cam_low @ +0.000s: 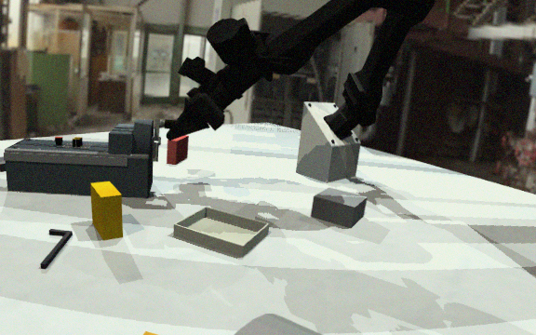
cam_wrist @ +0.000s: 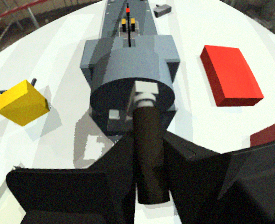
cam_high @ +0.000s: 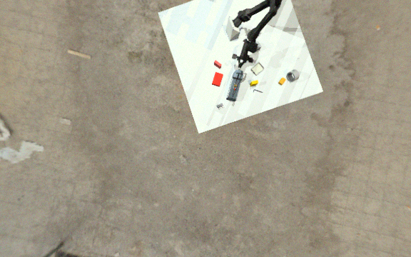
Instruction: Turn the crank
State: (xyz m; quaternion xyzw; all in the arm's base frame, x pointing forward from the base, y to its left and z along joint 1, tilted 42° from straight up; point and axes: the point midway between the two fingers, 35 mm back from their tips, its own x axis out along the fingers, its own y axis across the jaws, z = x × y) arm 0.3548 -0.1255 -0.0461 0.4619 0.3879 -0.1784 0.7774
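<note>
Now: gripper tip 20 mm below the dark crank handle, 10 mm to the right of it and 10 mm past it. Round my gripper tip: red pointer 160 mm ahead, 130 mm to the right, 10 mm below; then shallow grey tray 200 mm to the left, 90 mm below, 60 mm ahead; then yellow block 180 mm ahead, 90 mm to the left, 70 mm below.
</note>
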